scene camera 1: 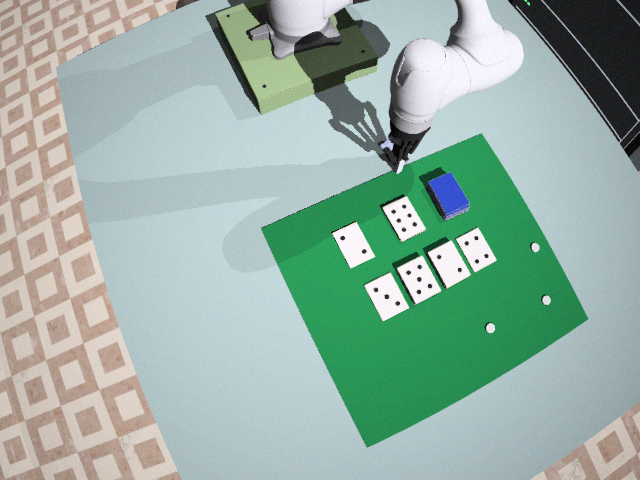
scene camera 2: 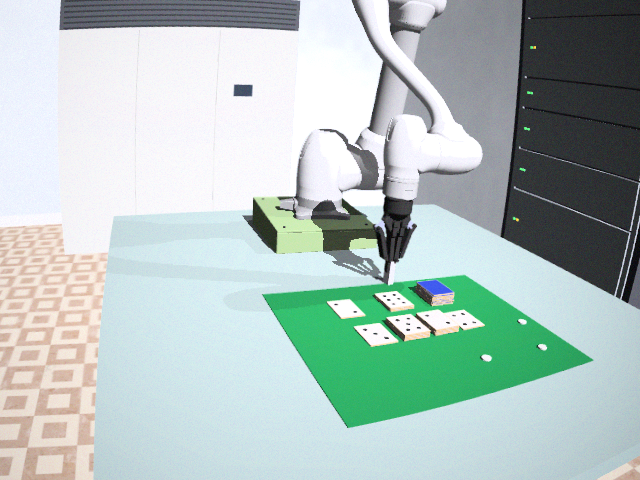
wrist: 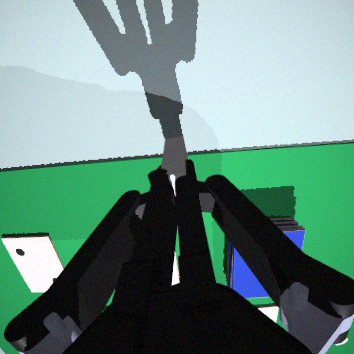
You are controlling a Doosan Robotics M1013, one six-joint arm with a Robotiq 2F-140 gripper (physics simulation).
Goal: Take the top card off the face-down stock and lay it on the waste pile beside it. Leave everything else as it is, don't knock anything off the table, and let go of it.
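Pixels of known places: gripper, fingertip midpoint: (scene camera 1: pixel 395 168) (scene camera 2: pixel 387 283) (wrist: pixel 176 151); arm's base, link origin: (scene camera 1: pixel 299 27) (scene camera 2: pixel 317 210).
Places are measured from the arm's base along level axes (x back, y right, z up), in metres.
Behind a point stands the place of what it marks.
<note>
The face-down stock (scene camera 1: pixel 448 194) {x -0.558, y -0.169, z -0.053 m} (scene camera 2: pixel 435 287) {x -0.557, y -0.173, z -0.053 m} (wrist: pixel 252 267) is a blue-topped stack at the back right of the green mat (scene camera 1: pixel 439 361) {x -0.899, y -0.008, z -0.080 m} (scene camera 2: pixel 413 382) {x -0.917, y 0.043, z -0.080 m}. The waste pile (scene camera 1: pixel 403 218) {x -0.571, y -0.051, z -0.072 m} (scene camera 2: pixel 393 300) {x -0.577, y -0.050, z -0.071 m} is a low face-up pile to its left, with six pips on top; in the wrist view the fingers hide most of it. My gripper (scene camera 1: pixel 399 167) {x -0.446, y -0.086, z -0.082 m} (scene camera 2: pixel 389 273) {x -0.446, y -0.086, z -0.082 m} (wrist: pixel 176 151) {x -0.446, y -0.086, z -0.082 m} is shut with its fingertips together and nothing between them. It points down above the mat's back edge, behind the waste pile and to the left of the stock, apart from both.
A two-pip card (scene camera 1: pixel 353 244) {x -0.588, y 0.075, z -0.078 m} (scene camera 2: pixel 345 308) {x -0.590, y 0.076, z -0.077 m} (wrist: pixel 32 260) {x -0.579, y 0.080, z -0.077 m} lies left of the waste pile. In front is a row showing three (scene camera 1: pixel 386 304) {x -0.739, y 0.056, z -0.078 m}, five (scene camera 1: pixel 418 286) {x -0.729, y -0.021, z -0.066 m}, two (scene camera 1: pixel 448 268) {x -0.716, y -0.100, z -0.066 m} and four (scene camera 1: pixel 476 250) {x -0.699, y -0.185, z -0.078 m} pips. White discs (scene camera 1: pixel 535 247) {x -0.746, y -0.333, z -0.076 m} (scene camera 1: pixel 546 300) {x -0.873, y -0.303, z -0.076 m} (scene camera 1: pixel 490 328) {x -0.877, y -0.143, z -0.076 m} lie at the right.
</note>
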